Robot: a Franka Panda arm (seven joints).
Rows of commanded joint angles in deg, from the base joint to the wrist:
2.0, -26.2, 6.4, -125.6, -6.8, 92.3, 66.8
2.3, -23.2, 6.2, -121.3, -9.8, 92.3, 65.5
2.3, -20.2, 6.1, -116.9, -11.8, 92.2, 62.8
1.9, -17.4, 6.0, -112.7, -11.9, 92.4, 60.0
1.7, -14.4, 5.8, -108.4, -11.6, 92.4, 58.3
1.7, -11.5, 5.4, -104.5, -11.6, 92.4, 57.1
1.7, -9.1, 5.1, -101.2, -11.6, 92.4, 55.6
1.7, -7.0, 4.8, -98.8, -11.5, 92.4, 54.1
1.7, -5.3, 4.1, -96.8, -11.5, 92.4, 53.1
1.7, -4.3, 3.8, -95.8, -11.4, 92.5, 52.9
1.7, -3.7, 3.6, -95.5, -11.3, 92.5, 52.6
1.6, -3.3, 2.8, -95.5, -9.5, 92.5, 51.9
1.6, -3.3, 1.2, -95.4, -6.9, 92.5, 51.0
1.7, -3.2, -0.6, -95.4, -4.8, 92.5, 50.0
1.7, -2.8, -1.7, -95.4, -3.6, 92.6, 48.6
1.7, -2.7, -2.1, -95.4, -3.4, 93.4, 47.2
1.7, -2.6, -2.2, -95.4, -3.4, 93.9, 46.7
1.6, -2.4, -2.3, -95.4, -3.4, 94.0, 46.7
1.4, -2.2, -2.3, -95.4, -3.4, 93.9, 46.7
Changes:
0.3, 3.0, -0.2, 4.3, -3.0, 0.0, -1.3
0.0, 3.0, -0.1, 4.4, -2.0, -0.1, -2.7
-0.4, 2.8, -0.1, 4.2, -0.1, 0.2, -2.8
-0.2, 3.0, -0.2, 4.3, 0.3, 0.0, -1.7
0.0, 2.9, -0.4, 3.9, 0.0, 0.0, -1.2
0.0, 2.4, -0.3, 3.3, 0.0, 0.0, -1.5
0.0, 2.1, -0.3, 2.4, 0.1, 0.0, -1.5
0.0, 1.7, -0.7, 2.0, 0.0, 0.0, -1.0
0.0, 1.0, -0.3, 1.0, 0.1, 0.1, -0.2
0.0, 0.6, -0.2, 0.3, 0.1, 0.0, -0.3
-0.1, 0.4, -0.8, 0.0, 1.8, 0.0, -0.7
0.0, 0.0, -1.6, 0.1, 2.6, 0.0, -0.9
0.1, 0.1, -1.8, 0.0, 2.1, 0.0, -1.0
0.0, 0.4, -1.1, 0.0, 1.2, 0.1, -1.4
0.0, 0.1, -0.4, 0.0, 0.2, 0.8, -1.4
0.0, 0.1, -0.1, 0.0, 0.0, 0.5, -0.5
-0.1, 0.2, -0.1, 0.0, 0.0, 0.1, 0.0
-0.2, 0.2, 0.0, 0.0, 0.0, -0.1, 0.0

